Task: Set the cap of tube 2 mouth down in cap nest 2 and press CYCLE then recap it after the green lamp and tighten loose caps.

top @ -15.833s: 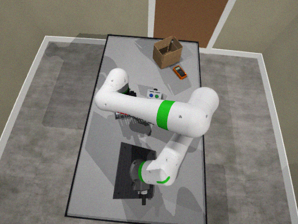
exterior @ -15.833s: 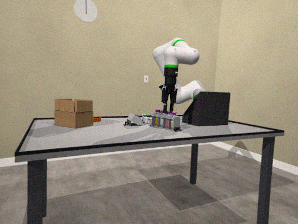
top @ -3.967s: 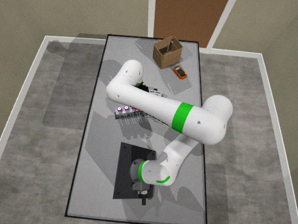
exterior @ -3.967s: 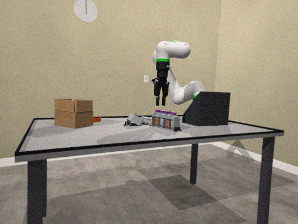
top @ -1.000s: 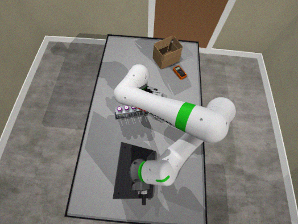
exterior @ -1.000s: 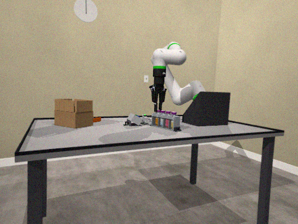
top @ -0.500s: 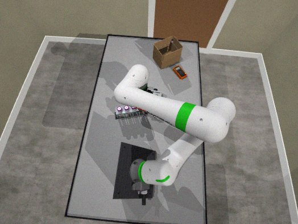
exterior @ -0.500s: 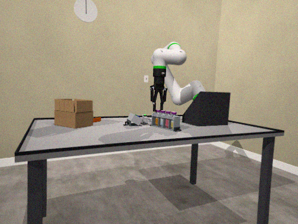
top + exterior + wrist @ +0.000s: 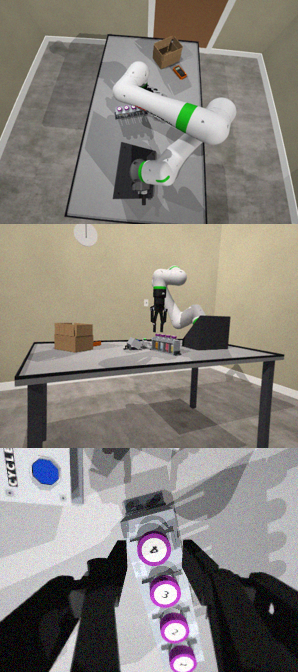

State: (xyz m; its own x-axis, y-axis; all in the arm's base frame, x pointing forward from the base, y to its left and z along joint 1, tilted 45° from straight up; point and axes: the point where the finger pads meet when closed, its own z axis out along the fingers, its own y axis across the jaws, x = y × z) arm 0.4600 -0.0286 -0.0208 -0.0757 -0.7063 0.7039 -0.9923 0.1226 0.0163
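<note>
Right now the cap 4 is 50 mm below my hand. The rest, counted from my hand: cap 1: 30 mm behind, 150 mm to the left, 50 mm below; cap 3: 10 mm behind, 50 mm to the left, 50 mm below; purple cap marked 2: 20 mm behind, 100 mm to the left, 50 mm below.
</note>
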